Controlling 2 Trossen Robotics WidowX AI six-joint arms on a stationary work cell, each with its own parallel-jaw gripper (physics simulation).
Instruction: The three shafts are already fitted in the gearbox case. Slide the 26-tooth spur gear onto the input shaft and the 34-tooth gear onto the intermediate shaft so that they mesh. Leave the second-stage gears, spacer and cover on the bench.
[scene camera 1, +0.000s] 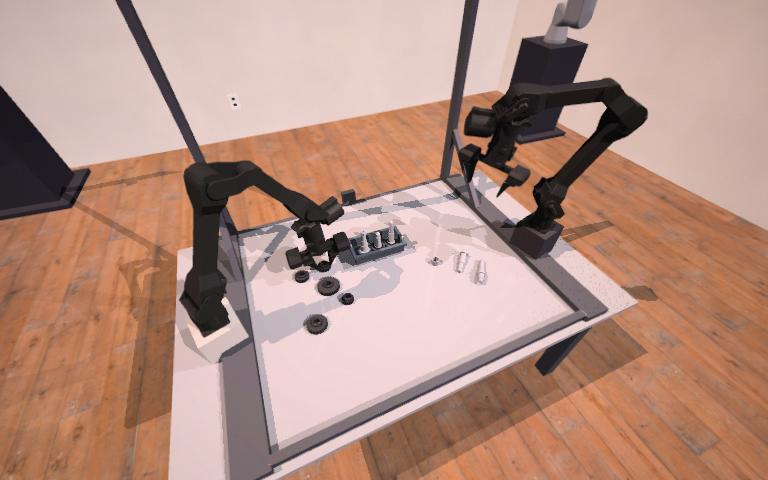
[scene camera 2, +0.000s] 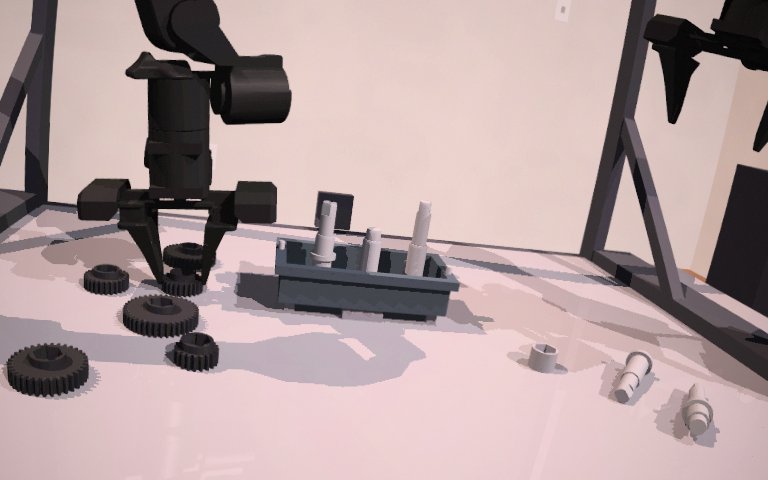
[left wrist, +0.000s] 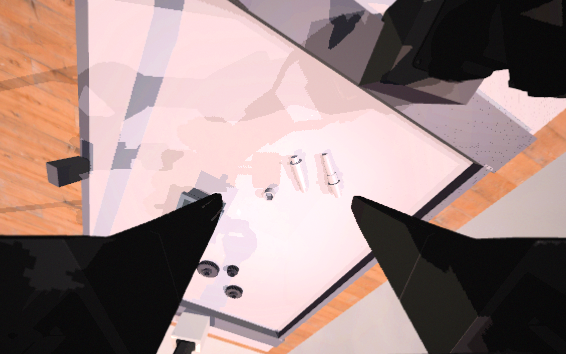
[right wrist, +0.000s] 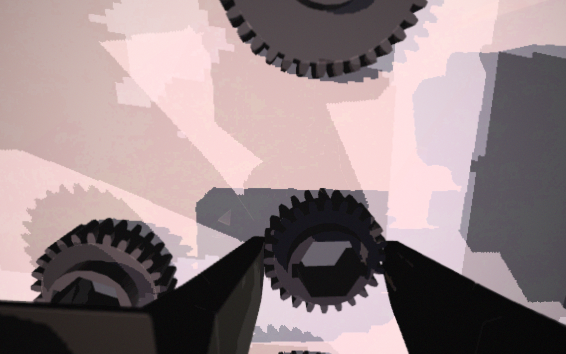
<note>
My left gripper (scene camera 2: 711, 136) is open and holds nothing. On the table rests a spacer ring (scene camera 2: 543, 356). I also see my right gripper (scene camera 2: 182, 283), a dark gearbox case (scene camera 2: 316, 289), a frame post (scene camera 2: 635, 47) and a dark raised border (scene camera 1: 248, 440).
The dark gearbox case also shows in scene camera 1 (scene camera 1: 372, 253). My left gripper is seen too in scene camera 1 (scene camera 1: 483, 189) and in the left wrist view (left wrist: 288, 200). My right gripper also shows in scene camera 1 (scene camera 1: 324, 266) and in the right wrist view (right wrist: 323, 250). The right wrist view does not show the spacer ring: it is out of frame. The right wrist view misses the dark gearbox case: it is out of frame.
</note>
